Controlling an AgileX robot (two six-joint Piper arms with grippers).
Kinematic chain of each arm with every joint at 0, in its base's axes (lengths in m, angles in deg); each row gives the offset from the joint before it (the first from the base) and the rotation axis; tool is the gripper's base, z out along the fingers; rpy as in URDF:
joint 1: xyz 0 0 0.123 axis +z
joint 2: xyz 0 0 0 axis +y
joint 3: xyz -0.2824 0 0.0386 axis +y
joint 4: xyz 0.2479 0 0.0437 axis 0.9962 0 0.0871
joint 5: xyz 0 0 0 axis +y
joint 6: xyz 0.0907 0 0.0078 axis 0.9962 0 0.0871
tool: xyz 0 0 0 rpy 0 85 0
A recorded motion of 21 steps. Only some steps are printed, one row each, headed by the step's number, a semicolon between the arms.
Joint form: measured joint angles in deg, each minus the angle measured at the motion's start. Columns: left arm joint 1, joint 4, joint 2, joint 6, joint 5, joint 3; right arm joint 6, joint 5, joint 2, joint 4, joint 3, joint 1.
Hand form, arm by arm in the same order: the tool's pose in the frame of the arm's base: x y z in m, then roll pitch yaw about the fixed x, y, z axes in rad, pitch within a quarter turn. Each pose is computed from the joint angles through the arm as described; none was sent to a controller.
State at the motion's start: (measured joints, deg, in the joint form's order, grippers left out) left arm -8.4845 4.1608 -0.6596 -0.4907 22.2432 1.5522; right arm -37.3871 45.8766 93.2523 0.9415 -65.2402 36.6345
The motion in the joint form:
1: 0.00 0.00 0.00 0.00 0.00 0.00; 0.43 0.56 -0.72 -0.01 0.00 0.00
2: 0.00 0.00 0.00 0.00 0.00 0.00; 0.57 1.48 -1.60 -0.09 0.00 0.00
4: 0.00 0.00 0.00 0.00 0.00 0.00; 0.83 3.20 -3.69 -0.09 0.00 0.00
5: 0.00 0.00 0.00 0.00 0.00 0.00; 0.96 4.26 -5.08 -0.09 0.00 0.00
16: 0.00 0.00 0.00 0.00 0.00 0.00; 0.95 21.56 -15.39 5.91 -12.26 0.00
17: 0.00 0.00 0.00 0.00 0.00 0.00; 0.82 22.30 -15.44 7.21 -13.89 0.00
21: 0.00 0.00 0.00 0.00 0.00 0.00; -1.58 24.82 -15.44 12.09 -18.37 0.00
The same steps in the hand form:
1: 0.0520 -0.0052 0.1698 2.9374 1.2484 2.8075; 0.2596 0.1944 0.2437 -2.9240 0.3035 -1.8328
2: 0.0520 -0.0052 0.1698 2.9374 1.2484 2.8075; 0.2570 0.1924 0.2481 -2.9242 0.3028 -1.8343
4: 0.0520 -0.0052 0.1698 2.9374 1.2484 2.8075; 0.2511 0.1880 0.2587 -2.9215 0.3089 -1.8373
5: 0.0520 -0.0052 0.1698 2.9374 1.2484 2.8075; 0.2472 0.1851 0.2657 -2.9186 0.3140 -1.8383
16: 0.0520 -0.0052 0.1698 2.9374 1.2484 2.8075; 0.2091 0.1680 0.3689 -2.9468 0.4514 -1.8406
17: 0.0520 -0.0052 0.1698 2.9374 1.2484 2.8075; 0.2076 0.1693 0.3771 -2.9541 0.4777 -1.8380
21: 0.0520 -0.0052 0.1698 2.9374 1.2484 2.8075; 0.2014 0.1740 0.3991 -2.9791 0.5501 -1.7937

